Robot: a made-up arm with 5 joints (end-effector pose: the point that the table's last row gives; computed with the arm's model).
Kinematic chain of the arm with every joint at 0, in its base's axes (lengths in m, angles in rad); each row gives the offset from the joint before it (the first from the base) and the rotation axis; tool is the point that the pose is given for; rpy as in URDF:
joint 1: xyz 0 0 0.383 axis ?
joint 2: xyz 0 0 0 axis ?
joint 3: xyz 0.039 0 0.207 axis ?
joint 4: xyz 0.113 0 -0.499 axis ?
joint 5: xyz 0.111 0 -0.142 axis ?
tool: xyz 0 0 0 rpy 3.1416 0 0
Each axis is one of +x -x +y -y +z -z.
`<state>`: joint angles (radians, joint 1 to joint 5).
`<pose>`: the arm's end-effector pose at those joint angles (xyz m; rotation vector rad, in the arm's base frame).
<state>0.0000 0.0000 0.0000 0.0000 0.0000</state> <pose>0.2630 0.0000 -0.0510 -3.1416 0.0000 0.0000</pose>
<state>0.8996 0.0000 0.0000 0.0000 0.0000</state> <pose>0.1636 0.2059 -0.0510 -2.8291 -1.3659 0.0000</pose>
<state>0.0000 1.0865 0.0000 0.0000 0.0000</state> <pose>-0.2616 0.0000 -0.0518 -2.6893 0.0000 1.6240</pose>
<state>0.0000 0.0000 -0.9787 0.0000 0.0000</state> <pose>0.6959 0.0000 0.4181 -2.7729 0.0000 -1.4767</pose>
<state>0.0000 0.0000 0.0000 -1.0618 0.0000</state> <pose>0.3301 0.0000 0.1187 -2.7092 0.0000 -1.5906</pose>
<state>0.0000 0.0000 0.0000 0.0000 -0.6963</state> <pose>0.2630 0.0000 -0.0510 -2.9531 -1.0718 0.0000</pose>
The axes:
joint 1: +z
joint 2: +y
joint 3: +y
joint 4: +y
joint 5: -z

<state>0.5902 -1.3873 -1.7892 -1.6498 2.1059</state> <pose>-0.3782 -0.2533 0.8274 1.2317 -1.1656 -0.3342</pose>
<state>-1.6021 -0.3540 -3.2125 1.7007 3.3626</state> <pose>0.0075 0.2401 1.1462 1.0827 0.8390 -1.1769</pose>
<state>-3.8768 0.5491 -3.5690 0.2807 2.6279</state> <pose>-0.0320 0.0290 1.2224 -0.4656 0.0518 1.8636</pose>
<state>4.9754 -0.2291 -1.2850 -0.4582 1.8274</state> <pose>0.1515 -0.5629 0.8357 -0.0049 1.5311 -2.2358</pose>
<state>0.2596 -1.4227 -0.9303 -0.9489 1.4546</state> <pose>-0.0550 -0.0146 1.0065 0.1445 -0.0983 -1.4241</pose>
